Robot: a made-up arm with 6 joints. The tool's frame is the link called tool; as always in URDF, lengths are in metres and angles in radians.
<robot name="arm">
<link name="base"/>
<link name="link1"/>
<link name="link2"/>
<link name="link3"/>
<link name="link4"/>
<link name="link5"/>
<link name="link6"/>
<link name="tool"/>
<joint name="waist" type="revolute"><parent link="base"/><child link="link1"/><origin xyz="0.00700 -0.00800 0.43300" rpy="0.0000 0.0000 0.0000"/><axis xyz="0 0 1"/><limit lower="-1.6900" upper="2.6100" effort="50" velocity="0.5"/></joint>
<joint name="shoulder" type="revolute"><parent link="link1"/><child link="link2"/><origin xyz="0.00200 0.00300 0.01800" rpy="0.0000 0.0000 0.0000"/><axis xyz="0 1 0"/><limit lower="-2.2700" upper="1.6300" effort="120" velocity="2.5"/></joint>
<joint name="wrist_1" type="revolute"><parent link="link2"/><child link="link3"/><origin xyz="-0.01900 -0.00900 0.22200" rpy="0.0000 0.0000 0.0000"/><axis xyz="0 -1 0"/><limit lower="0.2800" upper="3.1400" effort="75" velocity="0.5"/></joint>
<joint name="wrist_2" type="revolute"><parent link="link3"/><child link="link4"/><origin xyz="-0.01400 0.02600 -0.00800" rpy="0.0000 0.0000 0.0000"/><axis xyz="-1 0 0"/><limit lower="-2.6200" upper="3.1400" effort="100" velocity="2"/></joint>
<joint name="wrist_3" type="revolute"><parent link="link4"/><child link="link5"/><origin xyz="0.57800 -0.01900 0.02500" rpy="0.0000 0.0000 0.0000"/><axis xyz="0 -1 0"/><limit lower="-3.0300" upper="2.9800" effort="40" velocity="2"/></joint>
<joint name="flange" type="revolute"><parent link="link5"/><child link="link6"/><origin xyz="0.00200 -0.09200 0.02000" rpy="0.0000 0.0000 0.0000"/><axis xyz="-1 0 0"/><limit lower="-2.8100" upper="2.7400" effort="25" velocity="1.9"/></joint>
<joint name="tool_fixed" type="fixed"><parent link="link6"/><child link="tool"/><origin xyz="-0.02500 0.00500 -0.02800" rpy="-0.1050 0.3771 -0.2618"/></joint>
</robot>
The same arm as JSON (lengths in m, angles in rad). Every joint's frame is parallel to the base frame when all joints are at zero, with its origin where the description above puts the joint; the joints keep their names.
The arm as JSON. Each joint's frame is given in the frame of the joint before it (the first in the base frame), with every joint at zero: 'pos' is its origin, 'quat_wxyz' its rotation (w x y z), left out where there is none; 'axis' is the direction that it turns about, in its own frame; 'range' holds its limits. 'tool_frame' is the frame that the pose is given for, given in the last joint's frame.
{"length_unit": "m", "angle_unit": "rad", "joints": [
  {"joint": "waist", "pos": [0.007, -0.008, 0.433], "axis": [0.0, 0.0, 1.0], "range": [-1.69, 2.61]},
  {"joint": "shoulder", "pos": [0.002, 0.003, 0.018], "axis": [0.0, 1.0, 0.0], "range": [-2.27, 1.63]},
  {"joint": "wrist_1", "pos": [-0.019, -0.009, 0.222], "axis": [0.0, -1.0, 0.0], "range": [0.28, 3.14]},
  {"joint": "wrist_2", "pos": [-0.014, 0.026, -0.008], "axis": [-1.0, 0.0, 0.0], "range": [-2.62, 3.14]},
  {"joint": "wrist_3", "pos": [0.578, -0.019, 0.025], "axis": [0.0, -1.0, 0.0], "range": [-3.03, 2.98]},
  {"joint": "flange", "pos": [0.002, -0.092, 0.02], "axis": [-1.0, 0.0, 0.0], "range": [-2.81, 2.74]}
], "tool_frame": {"pos": [-0.025, 0.005, -0.028], "quat_wxyz": [0.973816, -0.026673, 0.192303, -0.118285]}}

